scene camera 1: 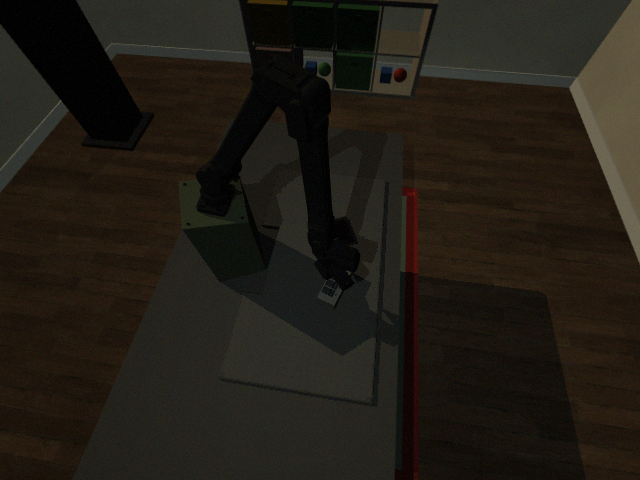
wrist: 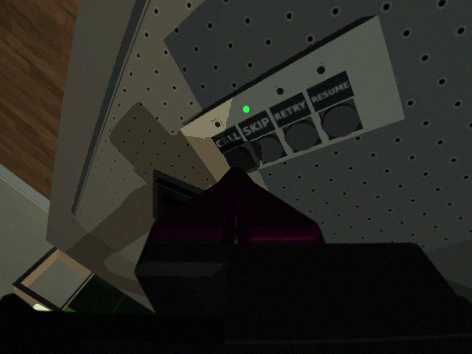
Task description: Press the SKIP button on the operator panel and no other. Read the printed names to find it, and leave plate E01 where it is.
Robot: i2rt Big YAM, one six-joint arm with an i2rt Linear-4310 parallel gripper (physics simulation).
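Seen in the pictures: gripper, fingertip midpoint: (wrist: 235,176); arm's base, link origin: (scene camera 1: 216,199).
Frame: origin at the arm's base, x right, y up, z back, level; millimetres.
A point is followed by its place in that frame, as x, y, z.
The operator panel (scene camera 1: 329,298) @(165, -286, -373) (wrist: 372,55) @(175, -285, -377) is a pale box on the perforated board. In the wrist view its printed names read CALL, SKIP, RETRY and RESUME, each above a round dark button. The SKIP button (wrist: 271,148) @(83, -282, -375) lies under its label (wrist: 256,126) @(87, -285, -397), and a green light (wrist: 246,109) @(92, -285, -412) is lit above that label. The lights over the other names are dark. My gripper (scene camera 1: 351,284) (wrist: 235,176) @(84, -220, -392) is shut and empty; in the wrist view its tips appear just below the CALL button (wrist: 240,158) @(55, -282, -387). I cannot read plate E01's name in either view.
A dark slotted holder (wrist: 167,197) @(-113, -322, -414) stands on the board near the gripper. The pale perforated board (scene camera 1: 299,361) @(377, -338, -300) lies on the grey table (scene camera 1: 170,403) @(556, -351, 85). A green pedestal (scene camera 1: 227,253) @(99, -163, -19) carries the arm. Red edging (scene camera 1: 409,310) runs along the right side, and a shelf unit (scene camera 1: 356,53) stands behind.
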